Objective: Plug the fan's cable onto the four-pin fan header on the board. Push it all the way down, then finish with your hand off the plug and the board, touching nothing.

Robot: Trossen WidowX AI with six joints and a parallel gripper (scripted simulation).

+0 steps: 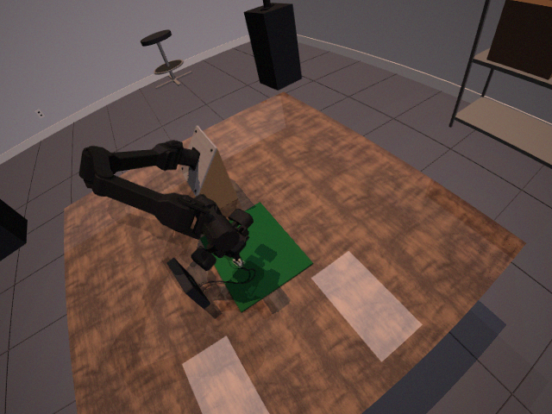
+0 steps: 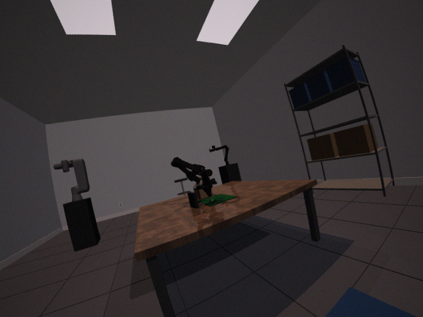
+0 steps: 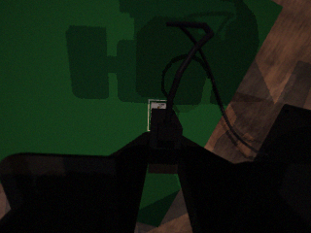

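My gripper tip is 6 cm above the fan header. Also, from my gripper tip: dark fan 14 cm to the right; fan plug 1 cm ahead, 1 cm above; green board 1 cm behind, 6 cm to the left, 7 cm below.
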